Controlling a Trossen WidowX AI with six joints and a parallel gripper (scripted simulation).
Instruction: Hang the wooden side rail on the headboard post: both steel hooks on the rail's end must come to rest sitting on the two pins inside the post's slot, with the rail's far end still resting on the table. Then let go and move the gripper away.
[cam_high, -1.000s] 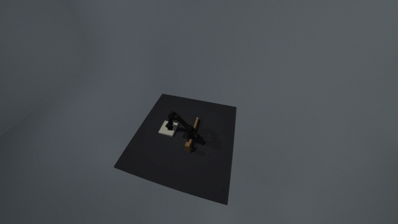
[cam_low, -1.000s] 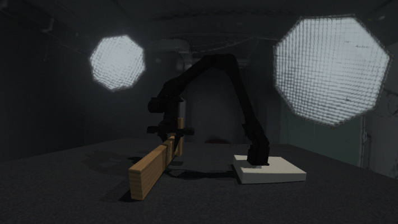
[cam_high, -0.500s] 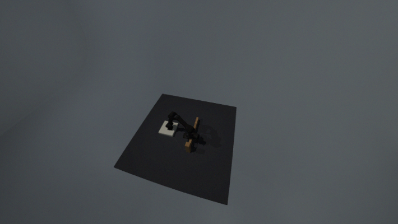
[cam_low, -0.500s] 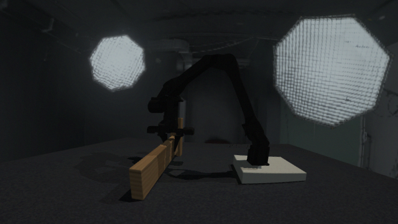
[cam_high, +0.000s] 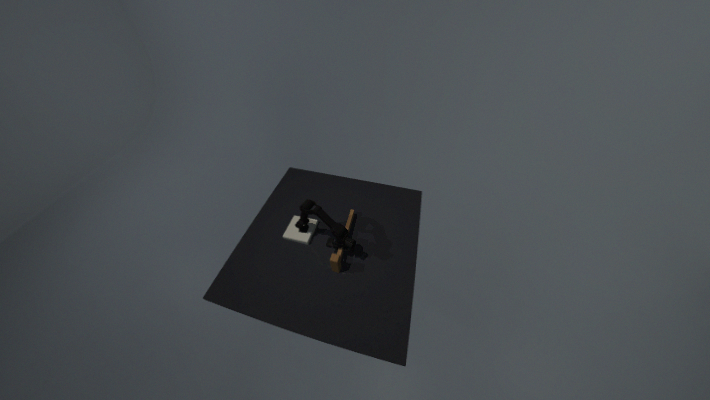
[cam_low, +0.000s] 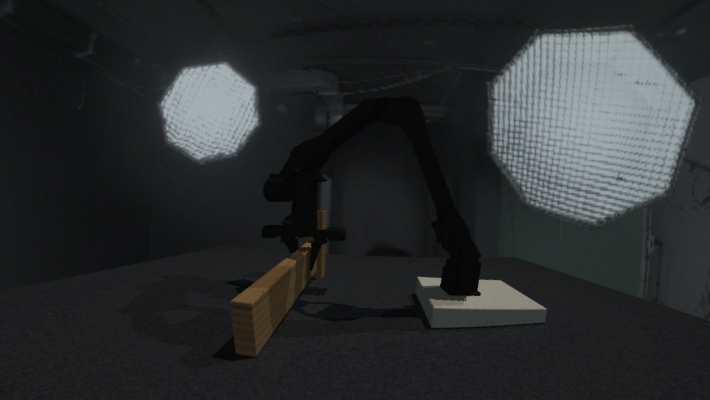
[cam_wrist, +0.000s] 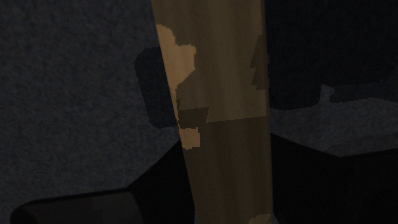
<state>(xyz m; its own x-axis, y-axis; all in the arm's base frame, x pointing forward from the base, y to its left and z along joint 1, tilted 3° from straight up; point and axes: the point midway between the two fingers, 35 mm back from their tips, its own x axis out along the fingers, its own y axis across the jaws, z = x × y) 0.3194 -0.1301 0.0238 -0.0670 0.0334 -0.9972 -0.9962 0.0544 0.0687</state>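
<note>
Right now my gripper tip is 10 mm past the headboard post, 120 mm to the left of it and 40 mm below it.
</note>
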